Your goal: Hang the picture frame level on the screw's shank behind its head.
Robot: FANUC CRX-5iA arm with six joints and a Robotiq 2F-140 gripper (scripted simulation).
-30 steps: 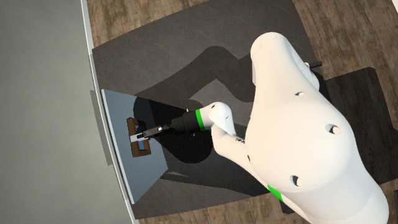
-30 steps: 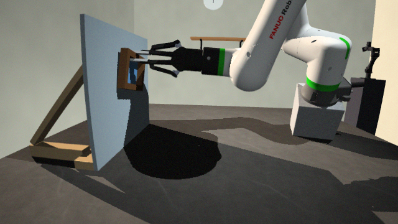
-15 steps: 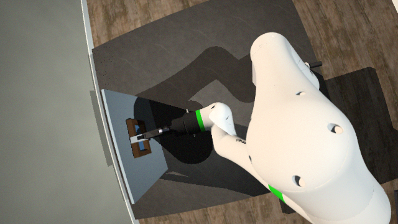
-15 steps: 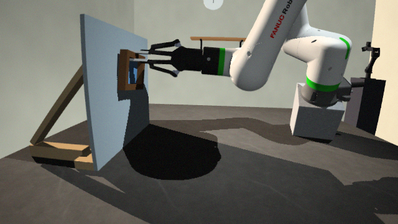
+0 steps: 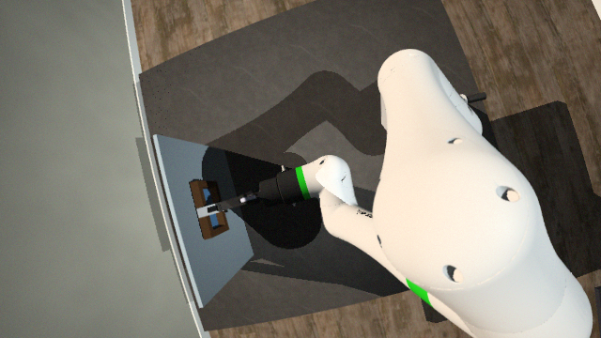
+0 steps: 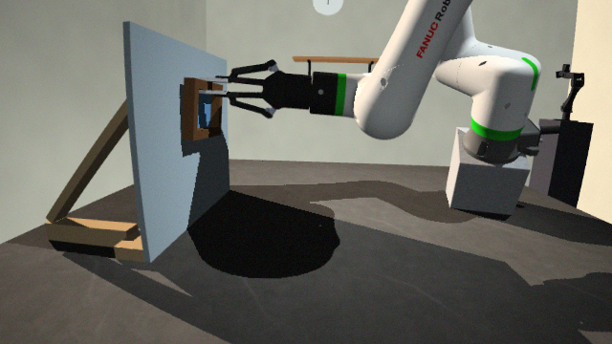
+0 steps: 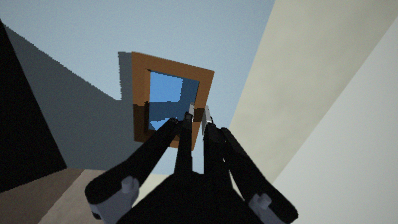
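The picture frame is 50 mm below my hand and 40 mm ahead of it. The rest, counted from my hand: pale blue wall panel (110 mm below, 50 mm ahead, 10 mm to the left).
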